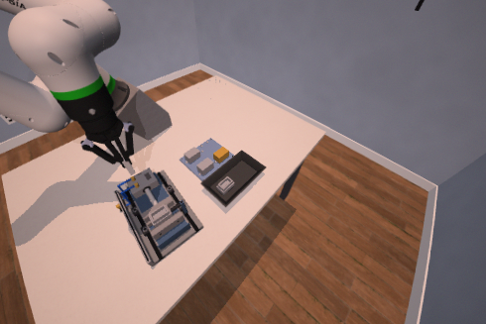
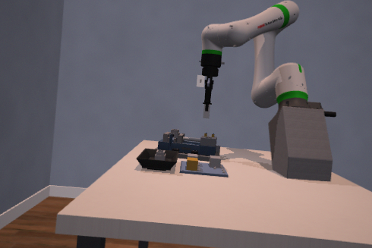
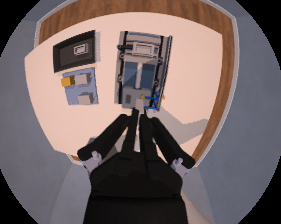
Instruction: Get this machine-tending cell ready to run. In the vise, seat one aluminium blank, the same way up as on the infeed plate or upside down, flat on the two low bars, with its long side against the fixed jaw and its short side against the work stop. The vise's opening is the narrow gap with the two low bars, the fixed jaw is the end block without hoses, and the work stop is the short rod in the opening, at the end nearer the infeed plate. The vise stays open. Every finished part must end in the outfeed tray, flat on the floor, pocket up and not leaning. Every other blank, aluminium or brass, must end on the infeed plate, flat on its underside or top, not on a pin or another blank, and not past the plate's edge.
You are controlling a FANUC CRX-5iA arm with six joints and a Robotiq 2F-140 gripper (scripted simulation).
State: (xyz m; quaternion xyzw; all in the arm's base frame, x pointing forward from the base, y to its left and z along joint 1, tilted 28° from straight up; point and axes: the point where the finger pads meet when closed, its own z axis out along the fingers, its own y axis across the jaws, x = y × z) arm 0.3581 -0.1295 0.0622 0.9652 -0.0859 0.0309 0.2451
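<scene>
The vise is 170 mm below my hand, 70 mm ahead of it and 10 mm to the right of it. From my hand the other things lie so: brass blank: 320 mm to the left, 190 mm below, 80 mm ahead.
</scene>
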